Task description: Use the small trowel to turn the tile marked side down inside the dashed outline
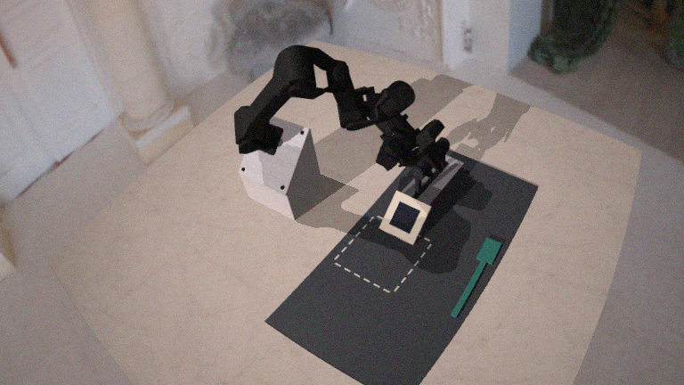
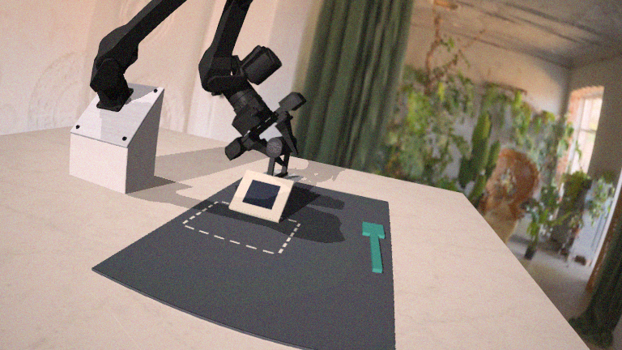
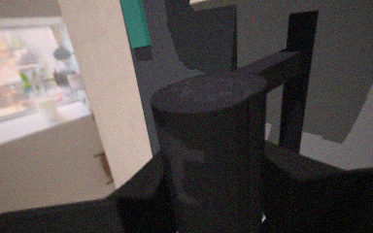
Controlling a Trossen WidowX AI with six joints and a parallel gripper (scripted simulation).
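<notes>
My gripper tip is 150 mm to the left of the dark mat, 100 mm above it and 40 mm short of it. The rest, counted from my gripper tip: tile 100 mm to the right, 50 mm below, 20 mm behind; small trowel 30 mm behind, 10 mm below; green t-shaped tool 180 mm ahead, 130 mm to the right, 80 mm below.
</notes>
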